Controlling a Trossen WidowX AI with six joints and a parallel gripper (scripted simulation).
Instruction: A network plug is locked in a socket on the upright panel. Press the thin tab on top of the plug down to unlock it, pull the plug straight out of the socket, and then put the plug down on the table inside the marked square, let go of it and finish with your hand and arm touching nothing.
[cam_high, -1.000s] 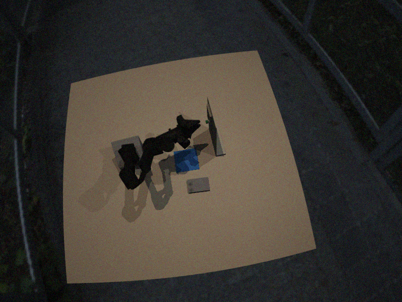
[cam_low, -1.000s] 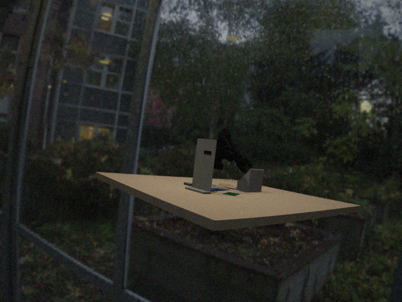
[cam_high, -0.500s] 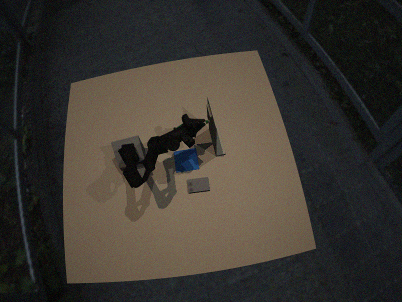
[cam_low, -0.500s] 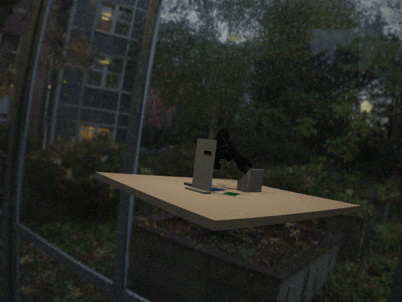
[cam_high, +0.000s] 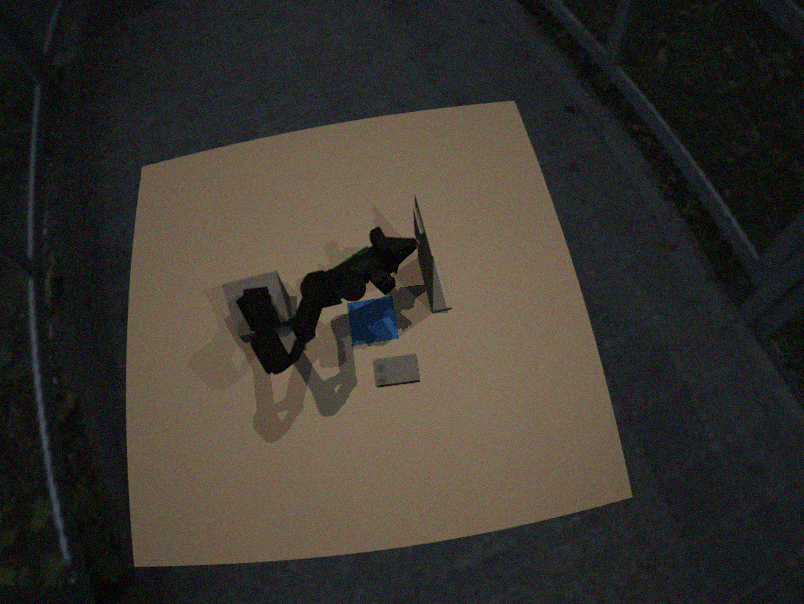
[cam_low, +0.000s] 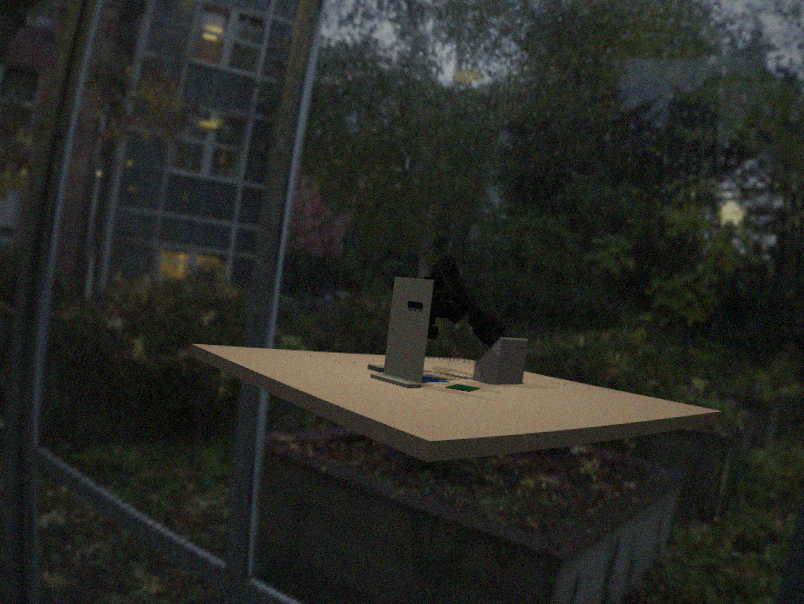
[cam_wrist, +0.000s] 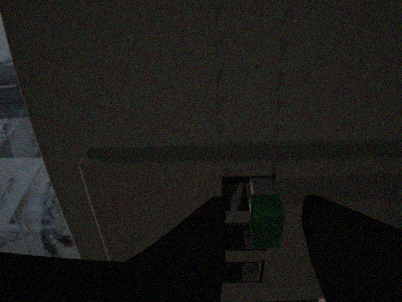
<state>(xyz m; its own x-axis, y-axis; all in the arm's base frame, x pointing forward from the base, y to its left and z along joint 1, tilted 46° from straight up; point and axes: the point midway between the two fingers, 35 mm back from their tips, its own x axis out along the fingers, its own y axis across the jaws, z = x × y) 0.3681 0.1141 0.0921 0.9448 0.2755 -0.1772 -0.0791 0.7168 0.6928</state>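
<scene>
Now: gripper tip 230 mm above the blue marked square, 130 mm past it and 80 mm to the left of it. Round my gripper tip: upright grey panel: 90 mm below, 30 mm ahead, 10 mm to the left; then green patch: 230 mm below, 150 mm behind, 90 mm to the left; then flat grey plate: 230 mm to the right, 220 mm below, 90 mm behind.
</scene>
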